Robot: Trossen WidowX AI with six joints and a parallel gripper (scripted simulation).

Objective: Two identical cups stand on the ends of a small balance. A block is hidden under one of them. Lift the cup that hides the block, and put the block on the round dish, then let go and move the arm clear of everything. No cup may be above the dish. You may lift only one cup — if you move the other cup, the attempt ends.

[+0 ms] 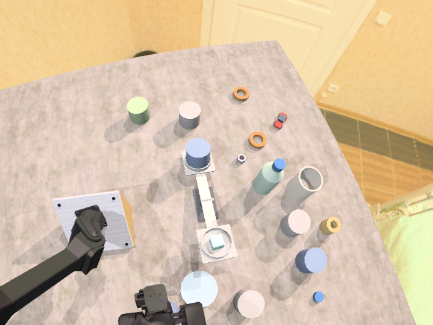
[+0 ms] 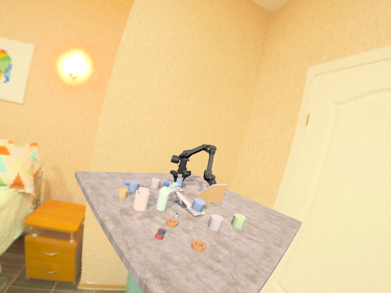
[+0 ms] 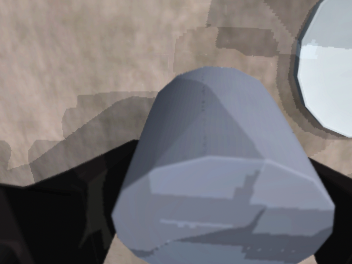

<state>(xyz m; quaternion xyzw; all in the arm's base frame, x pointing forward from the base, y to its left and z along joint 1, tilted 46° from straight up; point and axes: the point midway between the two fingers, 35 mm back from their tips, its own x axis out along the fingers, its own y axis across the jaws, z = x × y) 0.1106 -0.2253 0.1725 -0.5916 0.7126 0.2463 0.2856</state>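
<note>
The pale teal block lies 18 cm ahead of my gripper tip, 14 cm to the left of it and 4 cm above it. Also, from my gripper tip: nut (37 cm to the left, 35 cm ahead, 4 cm below); balance beam (27 cm to the left, 19 cm ahead, 1 cm below); round pale blue dish (10 cm ahead, 4 cm to the left, 4 cm below).
</note>
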